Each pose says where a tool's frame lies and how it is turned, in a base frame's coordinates. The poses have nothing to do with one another.
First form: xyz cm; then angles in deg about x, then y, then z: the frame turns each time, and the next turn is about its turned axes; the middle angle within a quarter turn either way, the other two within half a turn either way.
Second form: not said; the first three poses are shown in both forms.
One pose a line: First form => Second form
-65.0 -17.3 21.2 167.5 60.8 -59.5 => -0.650 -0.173 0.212 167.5 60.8 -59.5
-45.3 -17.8 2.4 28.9 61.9 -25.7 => -0.453 -0.178 0.024 28.9 61.9 -25.7
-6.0 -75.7 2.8 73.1 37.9 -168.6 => -0.060 -0.757 0.028 73.1 37.9 -168.6
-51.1 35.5 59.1 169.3 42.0 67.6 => -0.511 0.355 0.591 169.3 42.0 67.6
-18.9 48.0 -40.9 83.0 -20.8 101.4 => -0.189 0.480 -0.409 83.0 -20.8 101.4
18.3 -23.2 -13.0 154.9 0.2 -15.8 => 0.183 -0.232 -0.130 154.9 0.2 -15.8
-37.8 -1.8 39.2 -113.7 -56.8 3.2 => -0.378 -0.018 0.392 -113.7 -56.8 3.2
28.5 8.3 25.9 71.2 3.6 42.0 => 0.285 0.083 0.259 71.2 3.6 42.0
